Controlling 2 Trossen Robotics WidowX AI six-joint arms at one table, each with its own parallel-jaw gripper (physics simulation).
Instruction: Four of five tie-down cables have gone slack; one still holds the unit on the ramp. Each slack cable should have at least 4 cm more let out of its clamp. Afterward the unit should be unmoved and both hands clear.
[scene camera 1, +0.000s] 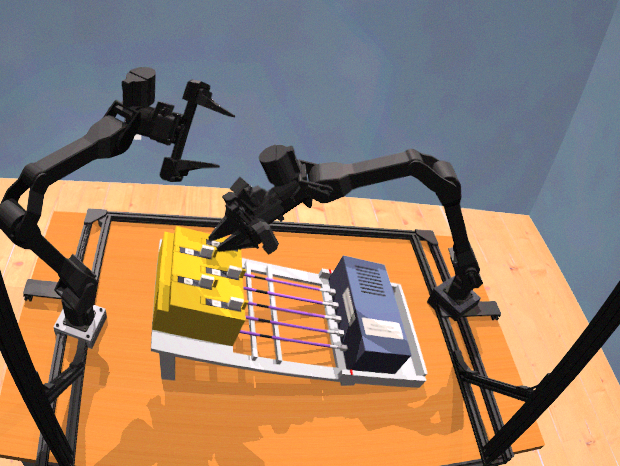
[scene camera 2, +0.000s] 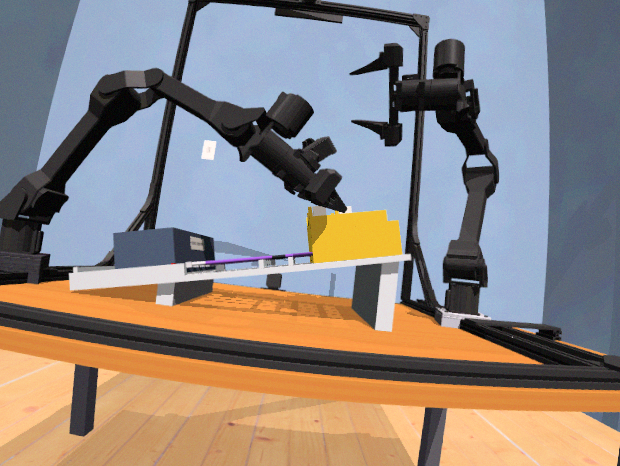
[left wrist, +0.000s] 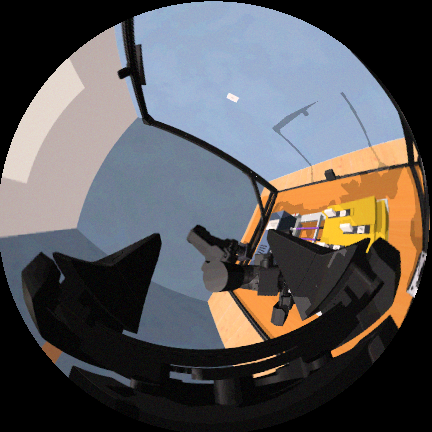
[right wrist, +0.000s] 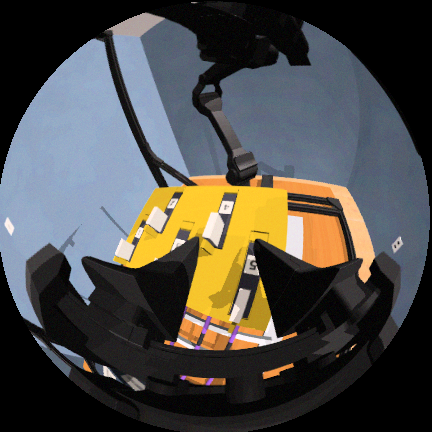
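Observation:
The yellow clamp block (scene camera 1: 200, 310) (scene camera 2: 355, 235) (right wrist: 265, 205) sits on the high end of the white ramp (scene camera 1: 200, 354) (scene camera 2: 125, 278). In the right wrist view, lever 5 (right wrist: 240, 305) lies low at the cable end of its slot; lever 4 (right wrist: 214, 229), lever 2 (right wrist: 157, 220) and lever 1 (right wrist: 125, 249) stand up. Clamp 3 is mostly hidden by a finger. Purple cables (scene camera 1: 300, 311) (scene camera 2: 250, 259) run to the blue unit (scene camera 1: 395, 345) (scene camera 2: 145, 248). My right gripper (scene camera 1: 214, 245) (right wrist: 226, 242) is half open and empty, close above the block around clamp 5. My left gripper (scene camera 1: 226, 141) (scene camera 2: 351, 97) is wide open, empty, high up.
White crossbars (scene camera 1: 275, 325) lie under the cables. A black frame (scene camera 1: 300, 229) borders the orange table (scene camera 1: 280, 430), with black uprights at the picture's lower corners in scene camera 1. The left arm stands beyond the block in the right wrist view.

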